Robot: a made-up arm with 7 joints. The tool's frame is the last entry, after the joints. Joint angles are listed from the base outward. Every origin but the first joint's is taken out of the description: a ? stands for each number. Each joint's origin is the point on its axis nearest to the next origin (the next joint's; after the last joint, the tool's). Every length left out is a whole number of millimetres.
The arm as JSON. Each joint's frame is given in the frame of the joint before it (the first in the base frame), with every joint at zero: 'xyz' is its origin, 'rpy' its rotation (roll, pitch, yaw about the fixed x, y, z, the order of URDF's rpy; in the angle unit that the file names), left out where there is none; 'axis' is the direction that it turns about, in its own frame. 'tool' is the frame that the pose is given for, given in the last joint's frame.
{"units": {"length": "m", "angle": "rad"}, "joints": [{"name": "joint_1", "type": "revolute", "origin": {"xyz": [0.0, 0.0, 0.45]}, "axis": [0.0, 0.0, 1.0]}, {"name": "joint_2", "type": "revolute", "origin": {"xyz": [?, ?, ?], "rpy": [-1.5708, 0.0, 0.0]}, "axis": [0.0, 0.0, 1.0]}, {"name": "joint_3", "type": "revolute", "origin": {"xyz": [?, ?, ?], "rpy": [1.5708, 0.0, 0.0]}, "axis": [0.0, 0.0, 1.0]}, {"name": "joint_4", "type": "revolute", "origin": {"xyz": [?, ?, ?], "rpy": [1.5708, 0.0, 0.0]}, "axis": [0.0, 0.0, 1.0]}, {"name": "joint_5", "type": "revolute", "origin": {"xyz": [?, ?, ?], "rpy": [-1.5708, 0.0, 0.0]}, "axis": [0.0, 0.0, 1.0]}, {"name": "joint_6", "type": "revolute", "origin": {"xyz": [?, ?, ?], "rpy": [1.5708, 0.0, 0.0]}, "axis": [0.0, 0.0, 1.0]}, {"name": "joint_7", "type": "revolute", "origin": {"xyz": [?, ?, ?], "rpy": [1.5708, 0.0, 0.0]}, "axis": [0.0, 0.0, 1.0]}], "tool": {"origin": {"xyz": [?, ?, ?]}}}
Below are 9 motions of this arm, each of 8 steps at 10 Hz.
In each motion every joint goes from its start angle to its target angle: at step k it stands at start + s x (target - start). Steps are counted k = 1, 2, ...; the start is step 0. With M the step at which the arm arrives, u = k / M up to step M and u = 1 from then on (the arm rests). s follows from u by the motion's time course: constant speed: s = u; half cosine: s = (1 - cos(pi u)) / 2; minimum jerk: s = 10 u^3 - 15 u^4 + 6 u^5.
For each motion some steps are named. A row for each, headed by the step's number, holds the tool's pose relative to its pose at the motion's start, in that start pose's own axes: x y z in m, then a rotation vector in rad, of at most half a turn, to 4 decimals.
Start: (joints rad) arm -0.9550 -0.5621 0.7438 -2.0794 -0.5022 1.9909 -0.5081
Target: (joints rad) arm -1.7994 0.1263 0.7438 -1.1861 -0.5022 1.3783 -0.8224
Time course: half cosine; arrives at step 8
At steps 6, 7, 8:
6: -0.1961 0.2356 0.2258 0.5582 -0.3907 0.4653
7: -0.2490 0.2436 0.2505 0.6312 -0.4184 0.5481
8: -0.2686 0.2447 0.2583 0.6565 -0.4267 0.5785

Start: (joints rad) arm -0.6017 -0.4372 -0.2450 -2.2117 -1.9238 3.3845 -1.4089
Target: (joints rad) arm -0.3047 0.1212 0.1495 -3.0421 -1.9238 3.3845 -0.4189
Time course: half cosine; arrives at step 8
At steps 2, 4, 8:
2: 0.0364 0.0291 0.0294 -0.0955 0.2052 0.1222
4: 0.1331 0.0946 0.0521 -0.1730 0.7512 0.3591
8: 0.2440 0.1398 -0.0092 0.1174 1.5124 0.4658

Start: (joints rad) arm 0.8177 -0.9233 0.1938 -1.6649 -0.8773 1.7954 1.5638
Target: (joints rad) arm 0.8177 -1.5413 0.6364 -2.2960 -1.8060 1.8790 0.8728
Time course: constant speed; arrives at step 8
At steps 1, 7, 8:
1: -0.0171 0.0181 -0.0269 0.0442 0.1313 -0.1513
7: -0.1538 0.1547 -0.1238 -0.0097 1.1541 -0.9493
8: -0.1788 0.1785 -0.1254 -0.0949 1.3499 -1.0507

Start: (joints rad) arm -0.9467 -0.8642 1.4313 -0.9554 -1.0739 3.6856 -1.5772
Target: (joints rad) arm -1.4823 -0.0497 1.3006 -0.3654 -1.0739 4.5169 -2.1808
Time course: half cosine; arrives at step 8
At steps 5, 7, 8:
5: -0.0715 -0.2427 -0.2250 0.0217 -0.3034 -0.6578
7: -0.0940 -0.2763 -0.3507 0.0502 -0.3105 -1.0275
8: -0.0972 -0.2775 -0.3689 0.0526 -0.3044 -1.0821

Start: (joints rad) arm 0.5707 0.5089 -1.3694 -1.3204 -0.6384 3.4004 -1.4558
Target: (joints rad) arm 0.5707 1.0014 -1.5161 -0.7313 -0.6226 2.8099 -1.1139
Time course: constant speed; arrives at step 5
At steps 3, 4, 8:
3: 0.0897 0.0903 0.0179 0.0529 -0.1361 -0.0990
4: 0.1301 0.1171 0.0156 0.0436 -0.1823 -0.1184
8: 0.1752 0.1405 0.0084 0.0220 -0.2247 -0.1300

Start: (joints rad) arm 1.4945 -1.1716 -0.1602 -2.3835 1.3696 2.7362 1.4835
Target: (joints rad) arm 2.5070 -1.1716 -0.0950 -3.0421 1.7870 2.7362 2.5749
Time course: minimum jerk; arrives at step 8
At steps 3, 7, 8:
3: 0.0592 0.0177 0.0374 -0.3031 0.1149 0.5254
7: 0.1838 0.1165 0.0506 -0.7837 1.0241 1.5227
8: 0.1862 0.1185 0.0495 -0.7857 1.0534 1.5361

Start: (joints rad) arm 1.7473 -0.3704 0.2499 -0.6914 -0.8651 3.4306 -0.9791
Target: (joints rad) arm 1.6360 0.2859 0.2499 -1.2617 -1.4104 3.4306 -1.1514
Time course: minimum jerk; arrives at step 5
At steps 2, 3, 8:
2: 0.0178 -0.1620 -0.0015 0.3967 0.1251 -0.1318
3: 0.0436 -0.3310 -0.0684 0.8161 0.3579 -0.2292
8: 0.0699 -0.4425 -0.1717 1.1312 0.6285 -0.2450

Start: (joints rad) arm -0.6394 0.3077 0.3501 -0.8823 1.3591 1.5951 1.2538
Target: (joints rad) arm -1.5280 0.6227 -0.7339 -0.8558 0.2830 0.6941 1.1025
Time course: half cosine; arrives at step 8
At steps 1, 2, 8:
1: 0.0095 0.0016 -0.0250 0.0021 0.0820 0.0155
2: 0.0316 0.0140 -0.0976 0.0030 0.3076 0.0903
8: -0.1088 0.4290 -0.4852 0.2360 0.9268 1.8720

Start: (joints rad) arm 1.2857 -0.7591 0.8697 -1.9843 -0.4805 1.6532 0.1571
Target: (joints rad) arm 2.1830 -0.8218 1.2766 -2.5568 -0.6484 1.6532 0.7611
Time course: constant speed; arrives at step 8
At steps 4, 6, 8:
4: -0.1382 -0.1174 -0.0441 -0.1010 0.3033 -0.1715
6: -0.2257 -0.1513 -0.0386 -0.1666 0.5050 -0.2151
8: -0.3101 -0.1680 -0.0106 -0.2257 0.7389 -0.2242

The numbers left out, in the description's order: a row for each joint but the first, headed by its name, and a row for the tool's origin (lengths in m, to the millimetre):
joint_2: 0.0 0.0 0.0
joint_3: 0.0 -0.289 0.0
joint_4: 0.088 0.0 0.0
joint_5: -0.052 0.242 0.0
joint_6: 0.0 0.0 0.0
joint_7: 0.061 0.0 0.0
tool: 0.0 0.0 0.0

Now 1 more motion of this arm.
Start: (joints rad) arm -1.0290 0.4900 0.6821 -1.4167 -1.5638 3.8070 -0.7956
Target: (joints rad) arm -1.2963 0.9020 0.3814 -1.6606 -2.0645 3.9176 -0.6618
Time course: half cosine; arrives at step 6
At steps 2, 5, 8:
2: -0.0213 -0.0767 -0.0279 0.1712 0.0175 0.0744
5: -0.0160 -0.2618 -0.1455 0.5606 0.1427 0.3928
8: -0.0105 -0.2769 -0.1588 0.5904 0.1605 0.4321

